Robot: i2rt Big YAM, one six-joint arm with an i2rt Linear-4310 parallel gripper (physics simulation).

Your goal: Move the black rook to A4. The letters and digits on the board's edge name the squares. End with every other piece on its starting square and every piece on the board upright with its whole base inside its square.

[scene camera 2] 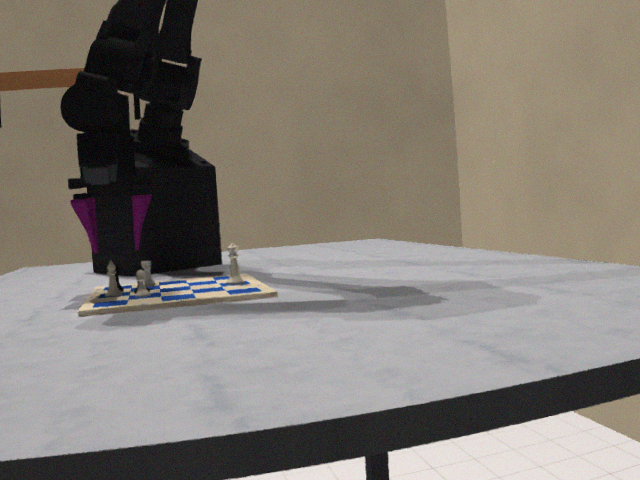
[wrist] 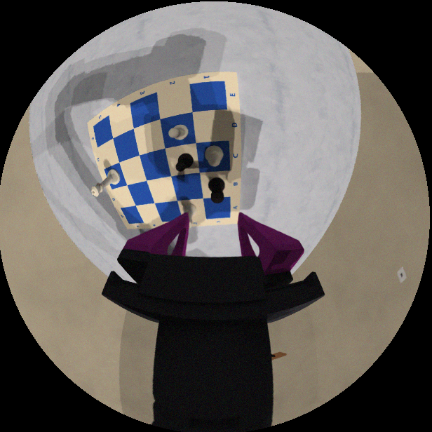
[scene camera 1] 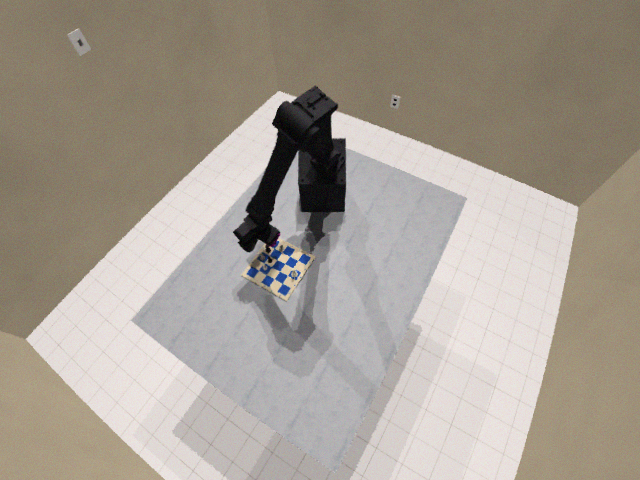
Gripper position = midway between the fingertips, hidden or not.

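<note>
Through scene camera 2 I can see my gripper (scene camera 2: 116, 251). The wrist view gives me the gripper (wrist: 213, 217) again, and there I also see a chessboard (wrist: 130, 135).
</note>
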